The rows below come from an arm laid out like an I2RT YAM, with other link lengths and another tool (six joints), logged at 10 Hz.
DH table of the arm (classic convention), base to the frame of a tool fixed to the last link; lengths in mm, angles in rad. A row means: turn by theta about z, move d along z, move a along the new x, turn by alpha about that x. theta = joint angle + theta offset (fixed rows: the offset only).
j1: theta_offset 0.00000, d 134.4, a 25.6, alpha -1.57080
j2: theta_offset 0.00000, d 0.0, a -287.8, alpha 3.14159
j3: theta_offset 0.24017, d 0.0, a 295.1, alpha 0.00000
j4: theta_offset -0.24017, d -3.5, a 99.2, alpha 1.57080
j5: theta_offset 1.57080, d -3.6, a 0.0, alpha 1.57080
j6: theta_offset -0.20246, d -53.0, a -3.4, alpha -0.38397
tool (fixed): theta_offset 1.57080, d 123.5, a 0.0, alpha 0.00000
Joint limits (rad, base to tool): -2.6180..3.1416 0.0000..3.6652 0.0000..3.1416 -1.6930..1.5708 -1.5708..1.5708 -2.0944..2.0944
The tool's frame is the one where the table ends.
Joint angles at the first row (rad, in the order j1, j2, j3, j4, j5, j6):
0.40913, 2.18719, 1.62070, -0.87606, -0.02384, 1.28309
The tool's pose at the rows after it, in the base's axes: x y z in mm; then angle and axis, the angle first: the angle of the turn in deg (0 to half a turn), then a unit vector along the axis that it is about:
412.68 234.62 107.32 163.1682 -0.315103 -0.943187 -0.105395
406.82 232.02 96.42 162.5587 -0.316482 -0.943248 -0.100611
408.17 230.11 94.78 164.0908 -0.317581 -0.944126 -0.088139
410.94 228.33 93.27 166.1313 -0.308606 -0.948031 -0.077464
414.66 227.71 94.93 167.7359 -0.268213 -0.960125 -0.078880
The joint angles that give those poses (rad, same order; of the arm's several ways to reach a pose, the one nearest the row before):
0.41791, 2.18987, 1.60126, -0.87340, -0.01583, 1.28614
0.41791, 2.19025, 1.56236, -0.84861, -0.01583, 1.28615
0.41790, 2.19022, 1.56193, -0.84516, 0.02041, 1.28309
0.41790, 2.19024, 1.56196, -0.82915, 0.05703, 1.26020
0.41753, 2.18797, 1.56539, -0.79594, 0.05932, 1.17819

